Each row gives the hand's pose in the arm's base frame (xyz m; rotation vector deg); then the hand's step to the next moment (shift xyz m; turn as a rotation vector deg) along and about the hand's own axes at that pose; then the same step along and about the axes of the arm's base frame.
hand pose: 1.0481 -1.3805 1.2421 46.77 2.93 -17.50
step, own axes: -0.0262 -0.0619 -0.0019 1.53 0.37 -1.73
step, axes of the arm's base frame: -0.0427 -0.0320 -0.0410 1.69 1.11 -1.17
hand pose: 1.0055 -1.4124 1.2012 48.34 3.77 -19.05
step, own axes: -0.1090 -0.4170 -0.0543 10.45 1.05 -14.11
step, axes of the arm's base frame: -0.2303 -0.1881 -0.3167 11.26 8.38 -10.60
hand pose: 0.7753 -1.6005 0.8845 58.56 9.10 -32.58
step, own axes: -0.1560 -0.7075 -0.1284 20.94 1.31 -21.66
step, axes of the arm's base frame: -0.4809 -0.1110 -0.5457 21.27 10.91 -18.38
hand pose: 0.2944 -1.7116 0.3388 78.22 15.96 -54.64
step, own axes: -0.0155 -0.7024 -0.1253 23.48 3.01 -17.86
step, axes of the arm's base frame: -0.4648 0.1811 -0.5104 22.72 6.27 -17.99
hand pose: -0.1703 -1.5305 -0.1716 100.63 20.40 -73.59
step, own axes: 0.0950 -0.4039 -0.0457 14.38 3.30 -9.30
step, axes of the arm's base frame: -0.2048 0.2335 -0.2789 13.90 1.74 -10.39
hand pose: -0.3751 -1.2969 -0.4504 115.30 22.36 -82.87
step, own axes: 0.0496 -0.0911 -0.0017 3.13 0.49 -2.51
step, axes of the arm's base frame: -0.0327 0.0648 -0.0741 3.26 0.86 -2.23
